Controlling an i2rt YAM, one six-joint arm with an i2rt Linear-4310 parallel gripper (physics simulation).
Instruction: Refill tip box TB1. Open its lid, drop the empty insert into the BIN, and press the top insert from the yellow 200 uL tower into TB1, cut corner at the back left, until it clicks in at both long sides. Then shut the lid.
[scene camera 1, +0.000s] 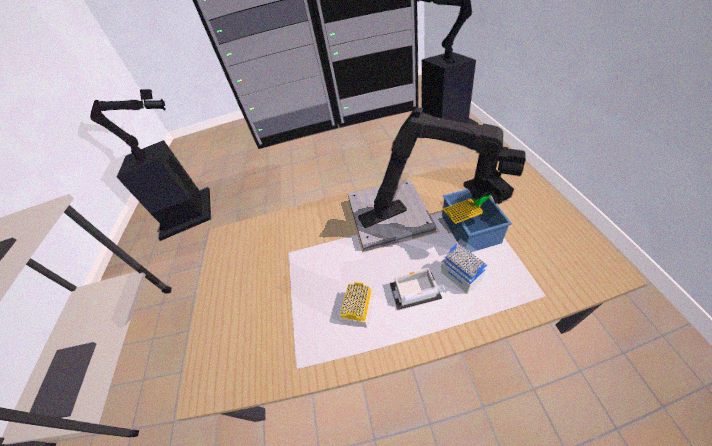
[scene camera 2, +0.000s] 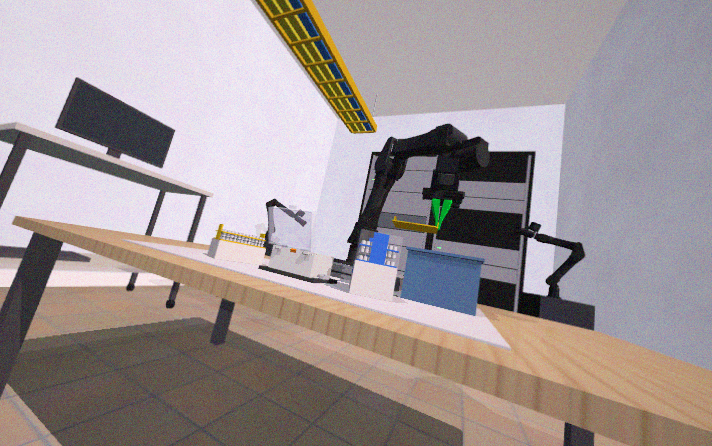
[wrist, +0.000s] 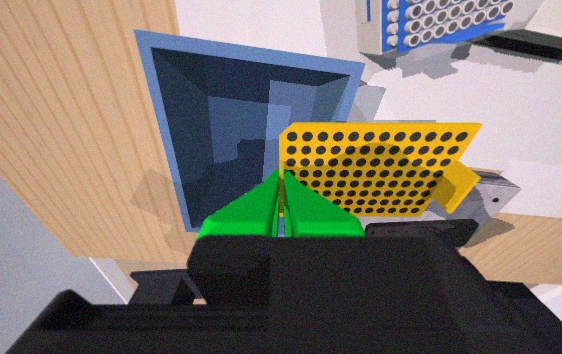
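Observation:
My gripper (scene camera 1: 479, 201) (scene camera 2: 439, 227) (wrist: 281, 177) is shut on one end of the empty yellow insert (scene camera 1: 462, 210) (scene camera 2: 415, 225) (wrist: 370, 167). The insert hangs above the blue bin (scene camera 1: 486, 236) (scene camera 2: 441, 281) (wrist: 167, 135); in the wrist view it reaches past the bin's rim on the right. Tip box TB1 (scene camera 1: 417, 290) (scene camera 2: 299, 262) stands on the white mat with no insert in it. Its clear lid (scene camera 2: 291, 228) stands up, open, in scene view 2. The yellow tower (scene camera 1: 356, 302) (scene camera 2: 237, 247), filled with tips, stands left of TB1 in scene view 1.
A blue tip tower (scene camera 1: 464, 265) (scene camera 2: 375, 267) (wrist: 450, 22) stands between TB1 and the bin. The white mat (scene camera 1: 320, 341) (scene camera 2: 462, 320) lies on the wooden table (scene camera 1: 236, 315) (scene camera 2: 578, 362). The arm's grey base plate (scene camera 1: 420, 218) is behind the mat, beside the bin.

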